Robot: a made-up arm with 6 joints.
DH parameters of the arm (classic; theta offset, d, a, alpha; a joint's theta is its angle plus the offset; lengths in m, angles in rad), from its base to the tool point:
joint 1: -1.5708 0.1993 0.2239 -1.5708
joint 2: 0 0.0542 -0.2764 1.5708
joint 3: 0 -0.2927 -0.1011 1.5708
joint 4: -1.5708 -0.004 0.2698 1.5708
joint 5: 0 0.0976 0.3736 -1.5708
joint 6: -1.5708 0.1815 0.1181 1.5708
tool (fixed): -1.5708 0.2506 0 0
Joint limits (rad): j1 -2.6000..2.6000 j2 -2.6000..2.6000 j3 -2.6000..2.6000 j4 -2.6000..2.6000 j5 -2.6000..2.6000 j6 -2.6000..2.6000
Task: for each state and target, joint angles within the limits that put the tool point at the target. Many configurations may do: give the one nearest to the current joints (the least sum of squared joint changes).
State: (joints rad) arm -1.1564 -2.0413 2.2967 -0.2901 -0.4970 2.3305
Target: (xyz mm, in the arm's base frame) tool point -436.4 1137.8 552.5
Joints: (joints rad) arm -2.0547 -2.0744 2.1213 -0.7590 -0.6473 2.2425
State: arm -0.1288 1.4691 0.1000 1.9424 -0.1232 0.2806
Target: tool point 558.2 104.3 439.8
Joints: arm -0.4551 2.0280 0.8941 1.6258 -0.6243 0.7190
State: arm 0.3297 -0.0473 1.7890 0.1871 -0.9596 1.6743
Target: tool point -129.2 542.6 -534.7
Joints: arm 0.0783 0.4048 1.8136 0.5622 -1.0401 0.8851
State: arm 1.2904 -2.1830 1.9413 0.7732 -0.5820 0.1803
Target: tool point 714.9 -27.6 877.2
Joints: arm 1.5481 -2.6000 2.1431 0.4153 -0.2244 0.2680
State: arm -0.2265 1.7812 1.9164 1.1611 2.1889 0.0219
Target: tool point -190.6 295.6 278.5
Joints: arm 0.0894 1.4474 1.9835 0.8712 2.1330 0.2425
